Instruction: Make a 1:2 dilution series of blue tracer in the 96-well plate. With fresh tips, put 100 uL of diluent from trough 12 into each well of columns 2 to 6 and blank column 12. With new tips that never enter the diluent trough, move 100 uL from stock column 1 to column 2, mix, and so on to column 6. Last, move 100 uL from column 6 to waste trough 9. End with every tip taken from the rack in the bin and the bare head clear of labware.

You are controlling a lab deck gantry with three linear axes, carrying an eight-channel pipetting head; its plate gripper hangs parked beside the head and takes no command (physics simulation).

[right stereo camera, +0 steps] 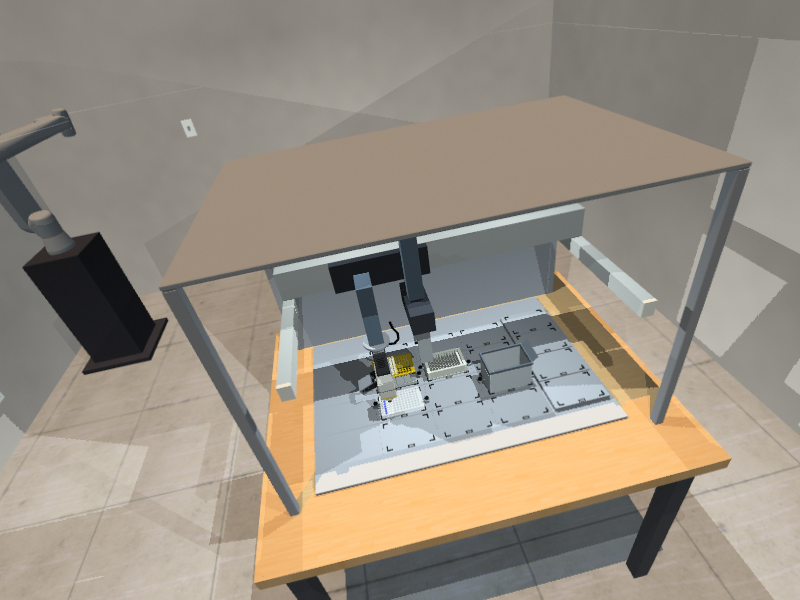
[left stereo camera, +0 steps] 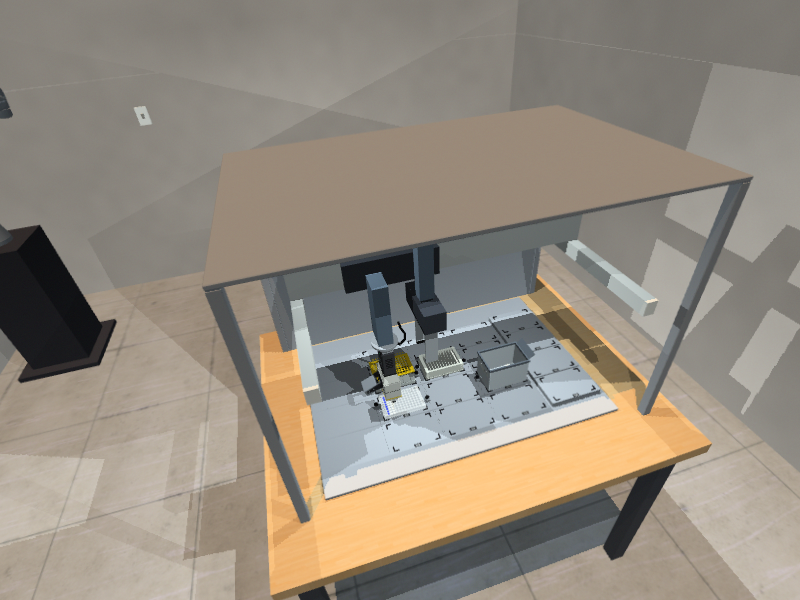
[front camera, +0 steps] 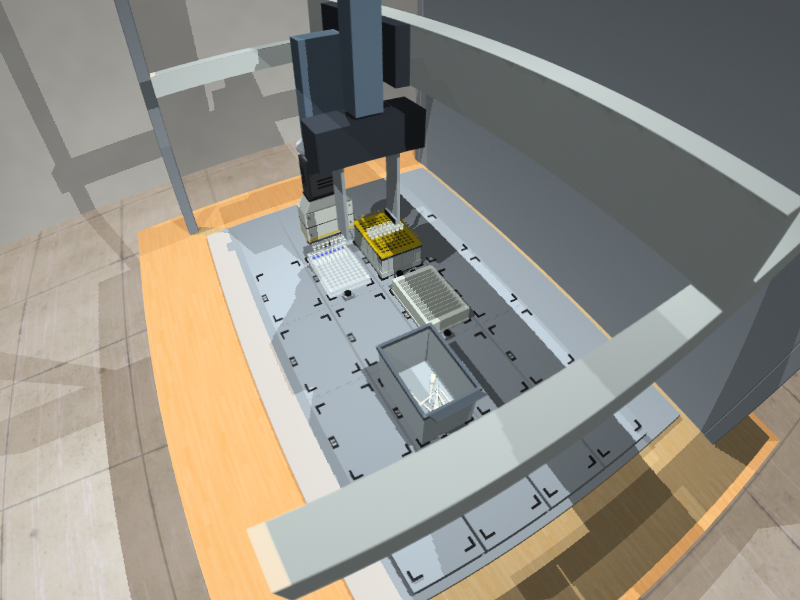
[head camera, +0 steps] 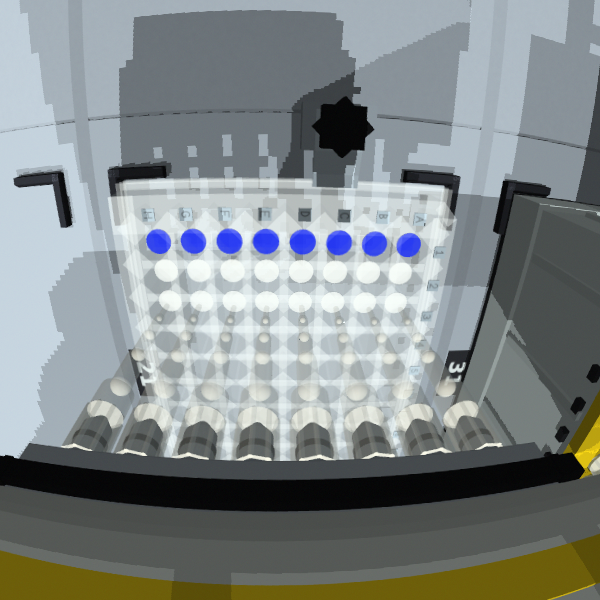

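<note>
The pipetting head (front camera: 326,216) (left stereo camera: 389,377) carries a row of tips (front camera: 328,245) (head camera: 302,358) low over the 96-well plate (front camera: 342,274) (head camera: 274,193) (left stereo camera: 410,403) (right stereo camera: 405,401). In the head camera the tip ends show just past column 3; whether they are inside wells I cannot tell. Column 1 is blue; columns 2 and 3 show white discs. Farther columns are partly hidden by tips and head. The parked plate gripper (front camera: 369,230) is open and empty, its fingers apart. The trough block (front camera: 452,317) (left stereo camera: 445,372) (right stereo camera: 449,372) stands beyond the plate.
The yellow tip rack (front camera: 405,248) (left stereo camera: 403,363) (right stereo camera: 405,363) beside the plate holds some white tips (front camera: 384,229). The grey bin (front camera: 445,423) (left stereo camera: 507,377) (right stereo camera: 510,379) stands past the trough block, with loose tips (front camera: 434,395) inside. Black deck knobs (front camera: 347,293) (head camera: 343,127) stand near the plate.
</note>
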